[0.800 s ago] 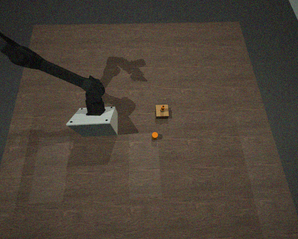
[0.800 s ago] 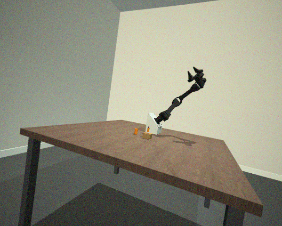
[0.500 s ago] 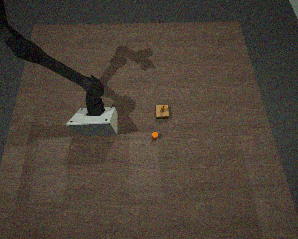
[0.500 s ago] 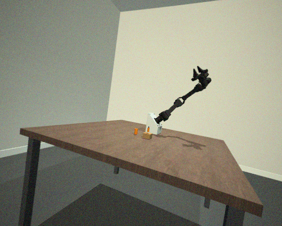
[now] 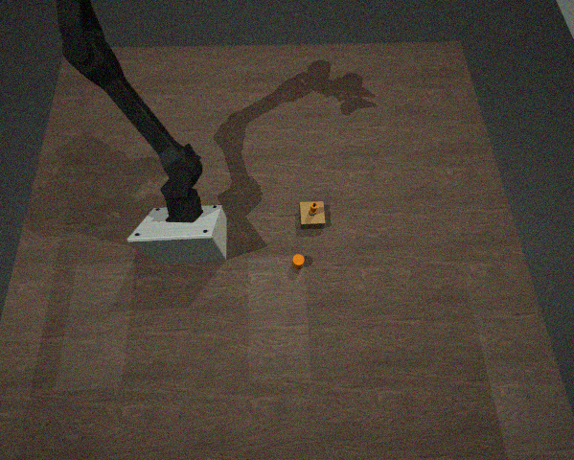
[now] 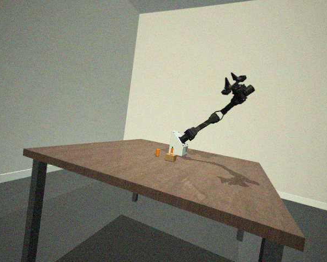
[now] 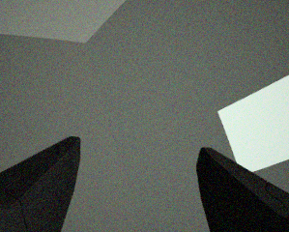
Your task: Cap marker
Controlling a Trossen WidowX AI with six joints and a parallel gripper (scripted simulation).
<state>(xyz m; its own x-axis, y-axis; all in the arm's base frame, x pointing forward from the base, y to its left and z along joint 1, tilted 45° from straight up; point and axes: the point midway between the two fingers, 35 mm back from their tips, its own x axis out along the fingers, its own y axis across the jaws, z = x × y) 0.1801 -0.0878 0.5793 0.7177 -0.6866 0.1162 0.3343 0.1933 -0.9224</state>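
The orange cap lies 61 cm below my gripper tip, 39 cm to the right of it and 13 cm ahead of it. Also, from my gripper tip: holder block: 62 cm below, 26 cm to the right, 16 cm ahead.
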